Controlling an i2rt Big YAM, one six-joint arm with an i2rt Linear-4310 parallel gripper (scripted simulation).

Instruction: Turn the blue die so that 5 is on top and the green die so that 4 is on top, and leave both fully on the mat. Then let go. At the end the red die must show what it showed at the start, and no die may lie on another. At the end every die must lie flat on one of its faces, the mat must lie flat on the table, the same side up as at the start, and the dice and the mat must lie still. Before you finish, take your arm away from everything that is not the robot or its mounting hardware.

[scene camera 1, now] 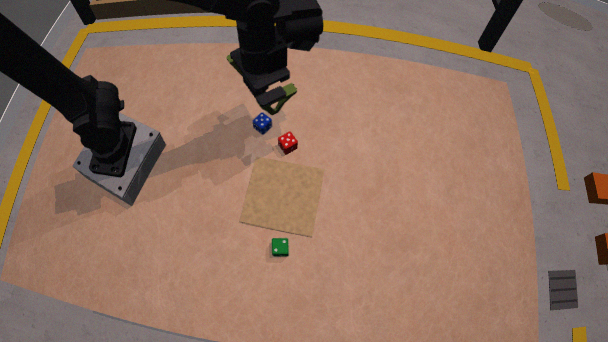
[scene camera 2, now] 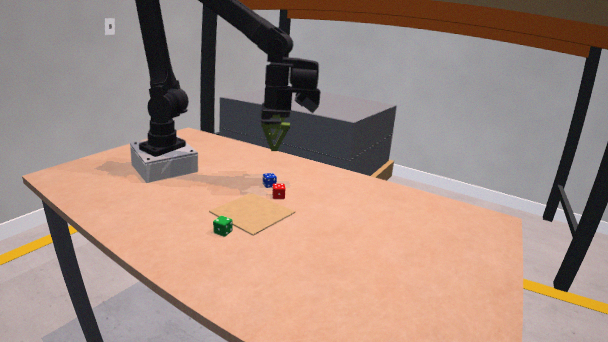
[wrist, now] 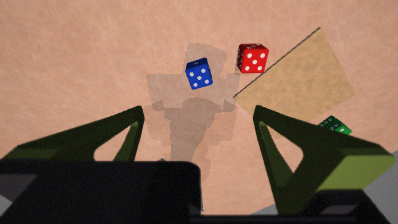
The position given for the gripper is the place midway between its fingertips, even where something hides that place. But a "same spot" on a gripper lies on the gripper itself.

gripper: scene camera 1; scene camera 2; wrist 198,111
tan mat: scene camera 1 283,196; scene camera 2; wrist
same spot on tan mat: [scene camera 2: 251,213] = [wrist: 300,97]
same spot on gripper: [scene camera 1: 264,99] = [scene camera 2: 265,120]
